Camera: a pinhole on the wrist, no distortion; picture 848 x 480 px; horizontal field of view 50.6 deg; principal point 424.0 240.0 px. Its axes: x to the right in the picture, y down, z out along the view. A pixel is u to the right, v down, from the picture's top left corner.
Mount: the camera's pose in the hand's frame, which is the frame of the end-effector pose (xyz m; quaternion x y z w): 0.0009 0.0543 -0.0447 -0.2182 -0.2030 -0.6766 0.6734
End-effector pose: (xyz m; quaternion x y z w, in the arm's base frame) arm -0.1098 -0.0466 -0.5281 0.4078 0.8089 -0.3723 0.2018
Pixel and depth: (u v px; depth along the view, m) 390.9 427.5 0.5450
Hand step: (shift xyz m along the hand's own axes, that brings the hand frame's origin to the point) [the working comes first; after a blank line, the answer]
In the camera's frame: -0.0201 0.1139 0.5450

0.1267 0.3795 0.3899
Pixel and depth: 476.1 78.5 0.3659
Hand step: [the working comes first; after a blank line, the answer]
In the camera's frame: 0.0213 -0.0659 0.3659

-0.0569 0.2455 0.2696
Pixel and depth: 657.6 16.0 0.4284
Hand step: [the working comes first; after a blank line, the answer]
In the camera's frame: 0.1116 -0.1070 0.4284

-0.0965 0.2072 0.3731
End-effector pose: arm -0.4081 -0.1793 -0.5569 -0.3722 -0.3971 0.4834 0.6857
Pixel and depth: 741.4 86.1 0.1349
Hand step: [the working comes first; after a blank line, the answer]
In the camera's frame: 0.0477 -0.0231 0.1349

-0.0192 0.0920 0.0938
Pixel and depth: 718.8 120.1 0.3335
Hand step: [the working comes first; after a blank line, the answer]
In the camera's frame: 0.1096 -0.0446 0.3335

-0.0361 0.1542 0.2927
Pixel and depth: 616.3 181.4 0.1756
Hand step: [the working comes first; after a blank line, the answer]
In the camera's frame: 0.0376 -0.0115 0.1756

-0.0067 0.1233 0.1213
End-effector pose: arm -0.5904 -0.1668 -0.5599 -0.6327 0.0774 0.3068 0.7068
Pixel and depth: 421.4 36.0 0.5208
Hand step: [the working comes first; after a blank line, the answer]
In the camera's frame: -0.0015 -0.1184 0.5208

-0.1061 0.3529 0.3850
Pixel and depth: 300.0 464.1 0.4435
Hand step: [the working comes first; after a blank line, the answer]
In the camera's frame: -0.0613 0.1108 0.4435

0.1212 0.3557 0.2830
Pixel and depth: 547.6 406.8 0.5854
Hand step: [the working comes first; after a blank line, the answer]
In the camera's frame: 0.0807 0.1089 0.5854

0.1227 0.3196 0.4805
